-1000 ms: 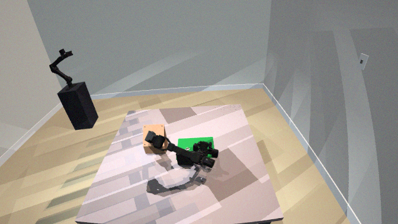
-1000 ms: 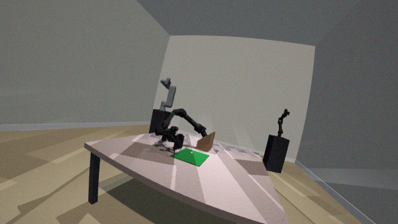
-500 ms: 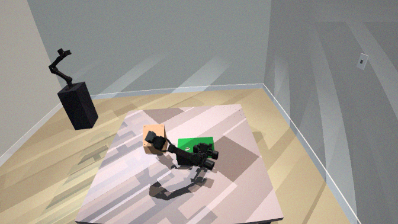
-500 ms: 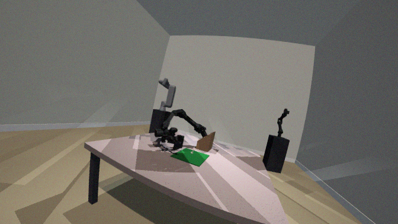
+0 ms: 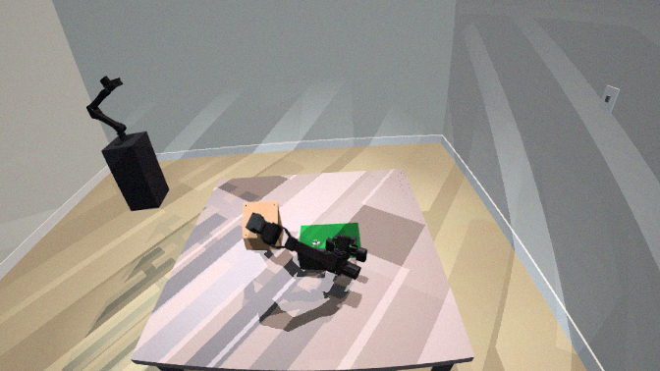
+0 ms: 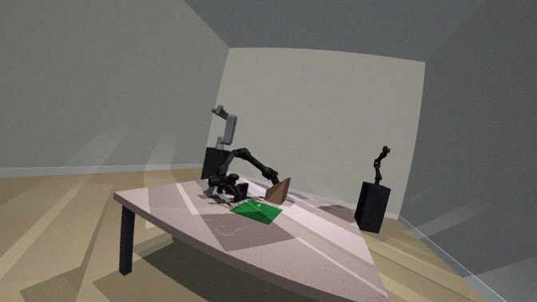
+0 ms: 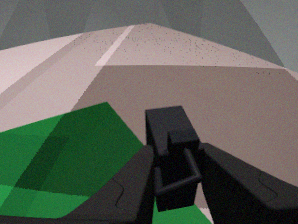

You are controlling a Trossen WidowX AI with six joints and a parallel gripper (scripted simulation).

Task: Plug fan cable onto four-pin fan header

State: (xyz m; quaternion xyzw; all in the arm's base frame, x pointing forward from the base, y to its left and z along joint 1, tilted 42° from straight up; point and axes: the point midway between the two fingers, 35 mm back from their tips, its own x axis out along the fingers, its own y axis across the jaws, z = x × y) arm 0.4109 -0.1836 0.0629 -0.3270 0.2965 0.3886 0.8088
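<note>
Now: the green board 11 cm to the left of my gripper tip, 10 cm below it and 10 cm behind it. The rest, counted from my gripper tip: white four-pin fan header (17 cm behind, 10 cm to the left, 9 cm below); black fan plug (1 cm to the left, 1 cm below); black fan (19 cm behind, 4 cm to the right, 3 cm below).
</note>
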